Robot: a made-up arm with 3 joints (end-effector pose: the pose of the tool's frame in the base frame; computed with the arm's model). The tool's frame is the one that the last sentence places.
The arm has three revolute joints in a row. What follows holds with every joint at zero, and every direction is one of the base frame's. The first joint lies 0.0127 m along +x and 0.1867 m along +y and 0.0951 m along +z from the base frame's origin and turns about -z. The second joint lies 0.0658 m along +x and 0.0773 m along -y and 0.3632 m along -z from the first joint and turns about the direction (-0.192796, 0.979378, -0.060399). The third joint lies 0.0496 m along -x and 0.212 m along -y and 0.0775 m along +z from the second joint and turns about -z. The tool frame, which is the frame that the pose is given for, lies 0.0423 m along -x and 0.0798 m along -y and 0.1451 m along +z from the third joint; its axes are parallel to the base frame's.
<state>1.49 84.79 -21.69</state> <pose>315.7 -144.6 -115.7 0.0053 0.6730 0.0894 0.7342</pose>
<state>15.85 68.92 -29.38</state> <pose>184.0 -206.7 -78.8 0.1124 0.5535 0.0632 0.8228</pose>
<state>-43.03 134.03 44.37</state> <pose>455.1 268.1 -271.4 -0.7512 0.5292 -0.0602 0.3898</pose>
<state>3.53 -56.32 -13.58</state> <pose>-127.7 -215.9 -243.5 0.0212 -0.4706 0.1056 0.8757</pose>
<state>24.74 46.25 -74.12</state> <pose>94.6 -206.7 -81.6 0.2429 0.3077 0.3626 0.8455</pose>
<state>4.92 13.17 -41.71</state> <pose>66.5 -186.0 -31.4 0.0241 0.1119 0.3069 0.9448</pose>
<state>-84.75 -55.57 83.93</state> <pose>285.5 -6.0 -274.1 0.4632 0.0444 0.0345 0.8845</pose>
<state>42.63 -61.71 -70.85</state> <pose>-310.9 -51.9 -190.4 -0.3658 -0.3582 0.2393 0.8250</pose>
